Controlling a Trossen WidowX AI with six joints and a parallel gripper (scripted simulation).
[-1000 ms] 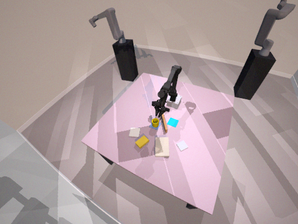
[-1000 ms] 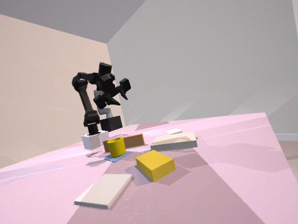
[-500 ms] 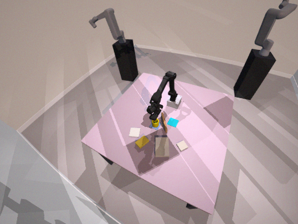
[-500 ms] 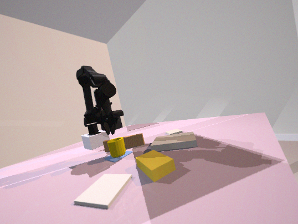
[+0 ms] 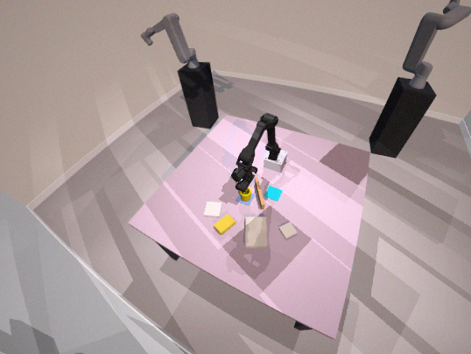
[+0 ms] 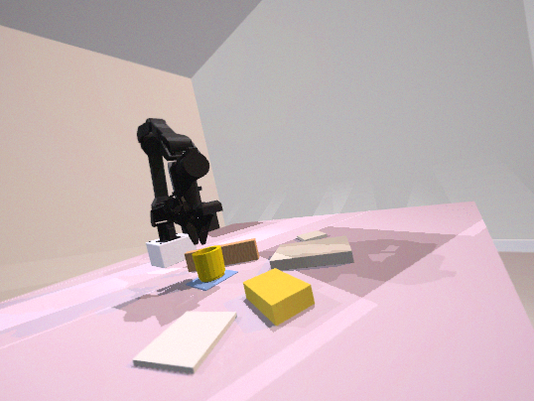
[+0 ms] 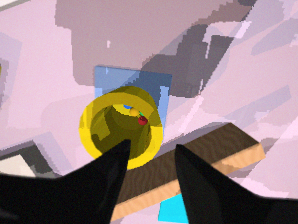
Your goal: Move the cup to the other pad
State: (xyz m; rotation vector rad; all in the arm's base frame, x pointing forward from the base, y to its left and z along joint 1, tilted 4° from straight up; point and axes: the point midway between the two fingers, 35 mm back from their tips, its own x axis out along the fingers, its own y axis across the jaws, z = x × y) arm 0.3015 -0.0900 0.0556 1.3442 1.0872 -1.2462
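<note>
Right now my gripper tip is 5 cm above the yellow cup and 2 cm short of it. The rest, counted from my gripper tip: cyan pad (16 cm to the left, 9 cm below, 6 cm behind); wooden block (7 cm to the left, 7 cm below, 2 cm behind); blue pad (9 cm below, 3 cm ahead, 1 cm to the right).
</note>
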